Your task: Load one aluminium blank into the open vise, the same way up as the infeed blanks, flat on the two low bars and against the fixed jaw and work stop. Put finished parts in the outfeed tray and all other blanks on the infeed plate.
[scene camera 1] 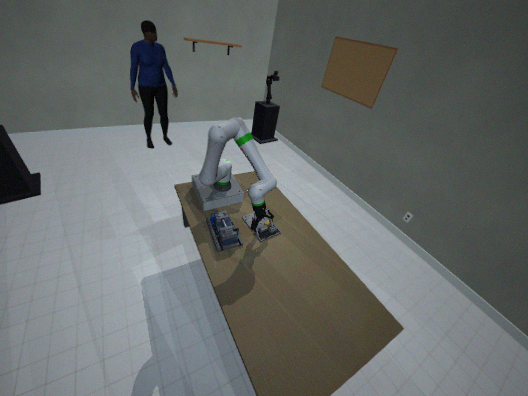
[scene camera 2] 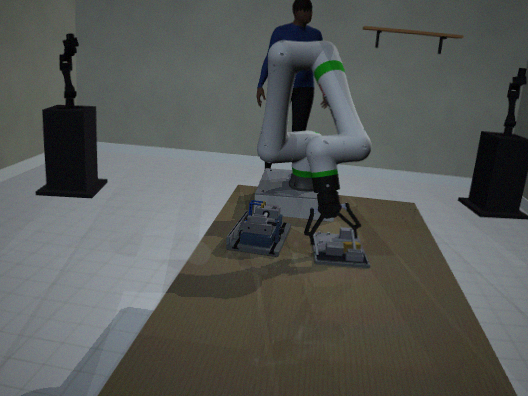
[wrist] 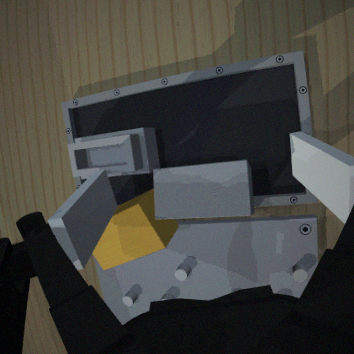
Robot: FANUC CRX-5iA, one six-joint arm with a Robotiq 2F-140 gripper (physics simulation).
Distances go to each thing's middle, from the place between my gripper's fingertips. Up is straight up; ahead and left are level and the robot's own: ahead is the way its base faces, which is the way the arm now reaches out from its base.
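Relative to the dark outfeed tray point(wrist: 247, 111), my gripper is 2 cm to the right, 2 cm short of it and 2 cm above. Offsets from my hand: brass blank point(wrist: 132, 231), 6 cm to the left and 3 cm behind; infeed plate point(wrist: 223, 255), 3 cm to the left, 13 cm behind and 2 cm below.
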